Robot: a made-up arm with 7 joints. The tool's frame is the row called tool. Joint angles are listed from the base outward. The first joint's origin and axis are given. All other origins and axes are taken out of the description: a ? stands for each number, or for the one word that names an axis. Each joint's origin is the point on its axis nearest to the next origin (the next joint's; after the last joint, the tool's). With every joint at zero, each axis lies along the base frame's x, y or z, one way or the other. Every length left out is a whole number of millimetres.
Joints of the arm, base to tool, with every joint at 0 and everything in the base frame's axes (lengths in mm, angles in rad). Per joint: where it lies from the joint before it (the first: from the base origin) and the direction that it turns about. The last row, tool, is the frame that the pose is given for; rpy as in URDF.
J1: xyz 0 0 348 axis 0 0 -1
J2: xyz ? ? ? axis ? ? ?
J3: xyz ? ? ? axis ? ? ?
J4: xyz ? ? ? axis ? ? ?
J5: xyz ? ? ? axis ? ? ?
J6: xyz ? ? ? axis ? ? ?
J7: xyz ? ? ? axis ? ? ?
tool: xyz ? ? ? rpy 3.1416 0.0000 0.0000
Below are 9 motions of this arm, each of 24 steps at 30 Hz.
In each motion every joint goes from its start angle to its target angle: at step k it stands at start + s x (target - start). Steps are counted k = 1, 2, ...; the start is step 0. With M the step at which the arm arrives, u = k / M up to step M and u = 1 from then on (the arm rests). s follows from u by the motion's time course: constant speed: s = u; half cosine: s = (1 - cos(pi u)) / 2; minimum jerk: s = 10 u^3 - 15 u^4 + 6 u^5.
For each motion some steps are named. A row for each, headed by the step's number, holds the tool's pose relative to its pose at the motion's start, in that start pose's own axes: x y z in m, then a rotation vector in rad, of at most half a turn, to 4 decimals.
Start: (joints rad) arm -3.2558 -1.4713 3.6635 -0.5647 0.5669 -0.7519 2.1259
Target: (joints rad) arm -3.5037 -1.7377 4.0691 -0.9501 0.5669 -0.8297 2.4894
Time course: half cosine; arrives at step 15
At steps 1, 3, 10, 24:
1: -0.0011 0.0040 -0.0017 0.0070 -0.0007 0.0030
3: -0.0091 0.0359 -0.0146 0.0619 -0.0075 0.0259
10: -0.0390 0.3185 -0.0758 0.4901 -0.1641 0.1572
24: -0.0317 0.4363 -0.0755 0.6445 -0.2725 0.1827

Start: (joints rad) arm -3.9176 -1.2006 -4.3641 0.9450 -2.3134 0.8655 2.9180
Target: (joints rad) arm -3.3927 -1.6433 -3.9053 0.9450 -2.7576 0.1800 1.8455
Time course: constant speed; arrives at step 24
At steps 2, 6, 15, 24:
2: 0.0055 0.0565 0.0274 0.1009 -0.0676 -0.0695
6: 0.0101 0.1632 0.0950 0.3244 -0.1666 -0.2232
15: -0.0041 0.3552 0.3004 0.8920 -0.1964 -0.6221
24: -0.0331 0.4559 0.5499 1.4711 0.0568 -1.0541

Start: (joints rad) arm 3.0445 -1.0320 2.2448 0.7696 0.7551 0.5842 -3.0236
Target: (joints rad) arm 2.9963 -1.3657 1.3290 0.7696 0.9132 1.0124 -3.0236
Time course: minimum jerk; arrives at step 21
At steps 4, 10, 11, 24:
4: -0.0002 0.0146 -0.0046 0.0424 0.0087 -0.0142
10: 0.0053 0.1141 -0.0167 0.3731 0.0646 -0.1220
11: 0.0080 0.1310 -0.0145 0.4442 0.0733 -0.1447
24: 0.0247 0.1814 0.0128 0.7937 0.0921 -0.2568

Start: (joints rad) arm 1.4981 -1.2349 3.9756 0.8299 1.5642 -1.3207 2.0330
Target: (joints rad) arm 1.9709 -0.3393 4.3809 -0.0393 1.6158 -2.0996 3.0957
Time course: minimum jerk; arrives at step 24
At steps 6, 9, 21, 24:
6: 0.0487 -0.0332 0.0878 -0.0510 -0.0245 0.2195
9: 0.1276 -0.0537 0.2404 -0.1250 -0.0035 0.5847
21: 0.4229 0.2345 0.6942 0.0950 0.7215 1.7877
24: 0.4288 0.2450 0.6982 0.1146 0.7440 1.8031

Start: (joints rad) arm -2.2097 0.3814 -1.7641 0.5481 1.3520 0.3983 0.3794
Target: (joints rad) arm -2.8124 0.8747 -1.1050 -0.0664 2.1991 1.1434 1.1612
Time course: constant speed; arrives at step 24
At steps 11, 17, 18, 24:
11: 0.2449 0.0051 -0.0425 -0.0213 -0.6638 0.5506
17: 0.3451 -0.0269 -0.0392 -0.1448 -1.0277 0.8658
18: 0.3581 -0.0337 -0.0374 -0.1699 -1.0868 0.9187
24: 0.4105 -0.0800 -0.0224 -0.3279 -1.4320 1.2315

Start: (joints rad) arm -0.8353 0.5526 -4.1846 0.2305 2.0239 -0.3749 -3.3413
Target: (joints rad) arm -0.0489 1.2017 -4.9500 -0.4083 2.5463 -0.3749 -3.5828
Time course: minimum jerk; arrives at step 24
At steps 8, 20, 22, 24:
8: 0.1302 -0.0733 -0.0291 -0.0970 -0.1182 0.1157
20: 0.5907 -0.0332 -0.0021 -0.2303 -0.5190 0.1821
22: 0.6042 -0.0235 0.0020 -0.2262 -0.5301 0.1748
24: 0.6064 -0.0218 0.0028 -0.2254 -0.5319 0.1735

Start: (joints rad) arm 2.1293 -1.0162 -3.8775 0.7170 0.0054 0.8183 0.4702
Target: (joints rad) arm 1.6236 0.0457 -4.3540 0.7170 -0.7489 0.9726 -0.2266
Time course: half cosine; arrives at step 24
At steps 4, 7, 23, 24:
4: -0.0419 -0.0601 0.0249 -0.0725 0.0577 -0.0129
7: -0.1059 -0.1823 0.0828 -0.2310 0.1466 -0.0308
23: 0.0498 -0.8304 0.6751 -1.3695 -0.0780 0.1538
24: 0.0530 -0.8321 0.6787 -1.3743 -0.0828 0.1565

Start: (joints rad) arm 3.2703 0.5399 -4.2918 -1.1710 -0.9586 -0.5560 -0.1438
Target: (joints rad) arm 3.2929 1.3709 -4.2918 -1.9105 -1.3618 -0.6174 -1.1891
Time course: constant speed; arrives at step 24
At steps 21, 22, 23, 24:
21: -0.1176 -0.4543 0.0236 -0.4045 0.2494 -2.2286
22: -0.1328 -0.4653 0.0280 -0.4331 0.2602 -2.3327
23: -0.1482 -0.4752 0.0327 -0.4633 0.2710 -2.4362
24: -0.1639 -0.4838 0.0377 -0.4954 0.2819 -2.5392

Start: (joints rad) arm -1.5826 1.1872 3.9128 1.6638 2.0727 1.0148 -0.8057
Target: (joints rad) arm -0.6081 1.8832 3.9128 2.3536 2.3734 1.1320 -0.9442
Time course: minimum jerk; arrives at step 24
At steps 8, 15, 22, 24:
8: 0.0574 0.0911 0.0408 0.1659 -0.0151 -0.0231
15: 0.1779 0.2208 0.2168 0.5597 0.0389 -0.1033
22: 0.2279 0.2280 0.3195 0.7647 0.1235 -0.1402
24: 0.2288 0.2278 0.3214 0.7686 0.1254 -0.1408

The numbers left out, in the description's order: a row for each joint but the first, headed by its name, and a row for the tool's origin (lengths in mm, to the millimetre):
J2: xyz 0 -12 0, axis 0 1 0
J3: xyz 0 0 409, axis 0 0 -1
J4: xyz 0 -17 0, axis 0 1 0
J5: xyz 0 0 405, axis 0 0 -1
J6: xyz 0 0 0, axis 0 1 0
J7: xyz 0 0 110, axis 0 0 -1
tool: xyz 0 0 0

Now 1 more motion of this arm.
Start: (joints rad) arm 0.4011 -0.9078 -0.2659 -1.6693 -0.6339 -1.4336 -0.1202
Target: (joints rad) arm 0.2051 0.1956 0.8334 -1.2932 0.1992 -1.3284 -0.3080
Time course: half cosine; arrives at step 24
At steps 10, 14, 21, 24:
10: -0.1318 -0.0133 0.2315 -0.2564 -0.7354 -0.0682
14: -0.3199 -0.0579 0.3550 -0.3077 -1.2314 -0.2054
21: -0.6058 -0.2057 0.3993 -0.1905 -1.7657 -0.5155
24: -0.6364 -0.2299 0.3948 -0.1639 -1.8140 -0.5610

